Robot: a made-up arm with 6 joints. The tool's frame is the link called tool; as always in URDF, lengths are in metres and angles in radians.
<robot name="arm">
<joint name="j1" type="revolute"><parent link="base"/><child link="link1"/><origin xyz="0 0 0.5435" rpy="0 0 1.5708"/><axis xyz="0 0 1"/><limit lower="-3.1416" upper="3.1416"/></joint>
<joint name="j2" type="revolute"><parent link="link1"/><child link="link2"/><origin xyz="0 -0.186 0" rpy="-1.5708 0 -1.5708"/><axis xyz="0 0 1"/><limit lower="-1.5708" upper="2.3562"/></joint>
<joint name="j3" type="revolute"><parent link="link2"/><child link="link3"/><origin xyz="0 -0.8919 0" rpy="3.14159 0 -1.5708"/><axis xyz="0 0 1"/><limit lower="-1.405" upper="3.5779"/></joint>
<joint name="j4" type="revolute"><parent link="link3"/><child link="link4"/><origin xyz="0.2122 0 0" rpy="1.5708 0 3.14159"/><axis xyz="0 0 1"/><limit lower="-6.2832" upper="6.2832"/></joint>
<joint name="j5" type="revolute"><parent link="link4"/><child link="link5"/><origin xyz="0 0 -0.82" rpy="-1.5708 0 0"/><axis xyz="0 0 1"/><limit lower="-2.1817" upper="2.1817"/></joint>
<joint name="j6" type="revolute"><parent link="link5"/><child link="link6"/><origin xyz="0 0.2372 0" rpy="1.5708 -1.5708 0"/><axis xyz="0 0 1"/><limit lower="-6.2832" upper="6.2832"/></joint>
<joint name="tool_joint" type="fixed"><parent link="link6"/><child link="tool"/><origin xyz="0 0 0" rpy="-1.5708 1.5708 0"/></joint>
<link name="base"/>
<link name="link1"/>
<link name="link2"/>
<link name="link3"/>
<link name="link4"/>
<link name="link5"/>
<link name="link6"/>
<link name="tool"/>
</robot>
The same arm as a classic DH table. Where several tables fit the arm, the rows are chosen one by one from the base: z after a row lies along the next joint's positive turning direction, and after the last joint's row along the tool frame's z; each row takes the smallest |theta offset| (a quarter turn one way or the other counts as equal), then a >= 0, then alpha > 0; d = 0 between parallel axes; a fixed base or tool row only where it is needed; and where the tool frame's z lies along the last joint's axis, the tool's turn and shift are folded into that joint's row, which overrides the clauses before.
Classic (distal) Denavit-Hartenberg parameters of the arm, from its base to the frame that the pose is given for. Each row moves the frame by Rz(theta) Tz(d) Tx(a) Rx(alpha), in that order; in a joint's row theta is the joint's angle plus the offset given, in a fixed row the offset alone. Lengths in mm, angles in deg.
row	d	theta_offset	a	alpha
j1	543.5	0	186	-90
j2	0	-90	891.9	180
j3	0	0	212.2	-90
j4	-820	0	0	90
j5	0	0	0	-90
j6	-237.2	90	0	90
tool (fixed)	0	-90	0	0
Joint limits (deg, base to tool): -180..180 -90..135 -80.5..205 -360..360 -125..125 -360..360

